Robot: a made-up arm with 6 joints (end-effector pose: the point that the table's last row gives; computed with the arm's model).
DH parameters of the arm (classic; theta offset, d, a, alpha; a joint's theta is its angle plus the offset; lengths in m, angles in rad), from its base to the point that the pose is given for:
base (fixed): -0.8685 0 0.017 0
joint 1: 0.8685 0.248 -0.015 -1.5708
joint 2: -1.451 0 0.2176 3.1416
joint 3: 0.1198 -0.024 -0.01 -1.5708
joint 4: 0 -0.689 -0.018 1.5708
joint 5: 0 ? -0.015 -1.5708
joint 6: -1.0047 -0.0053 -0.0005 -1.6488
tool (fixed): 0.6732 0.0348 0 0
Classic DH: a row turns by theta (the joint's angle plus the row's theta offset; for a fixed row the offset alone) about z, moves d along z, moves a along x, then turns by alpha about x.
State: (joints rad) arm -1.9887 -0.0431 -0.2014 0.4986 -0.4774 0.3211
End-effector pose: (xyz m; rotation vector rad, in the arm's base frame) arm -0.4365 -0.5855 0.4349 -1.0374 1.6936 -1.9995
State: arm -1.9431 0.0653 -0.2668 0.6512 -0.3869 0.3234
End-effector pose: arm -0.4006 -0.6273 0.3392 -1.1704 1.7368 -1.7473
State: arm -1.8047 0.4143 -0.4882 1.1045 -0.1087 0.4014
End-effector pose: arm -0.2286 -0.6425 -0.0016 -1.4579 1.5103 -0.8479
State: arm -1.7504 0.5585 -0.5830 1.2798 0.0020 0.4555
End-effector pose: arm -0.1461 -0.5818 -0.1357 -1.4800 1.2824 -0.5051
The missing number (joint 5, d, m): 0.247
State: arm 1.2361 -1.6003 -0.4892 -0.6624 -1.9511 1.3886
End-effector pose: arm 0.2051 0.1301 0.7904 -0.8094 -1.6475 1.3860
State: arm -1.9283 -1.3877 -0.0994 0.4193 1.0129 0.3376
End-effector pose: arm -0.1223 0.1436 0.9938 1.7465 1.3027 0.9292
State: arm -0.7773 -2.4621 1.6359 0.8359 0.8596 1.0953
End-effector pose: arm -0.4210 0.2208 -0.5583 -1.2327 0.1361 0.2112
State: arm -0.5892 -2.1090 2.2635 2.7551 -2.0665 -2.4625
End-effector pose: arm -0.1115 0.4039 -0.5010 -1.5870 -0.0693 -1.6684
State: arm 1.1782 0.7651 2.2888 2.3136 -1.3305 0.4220
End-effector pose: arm -0.1230 0.0631 1.0874 -1.2441 -0.0733 -1.9868
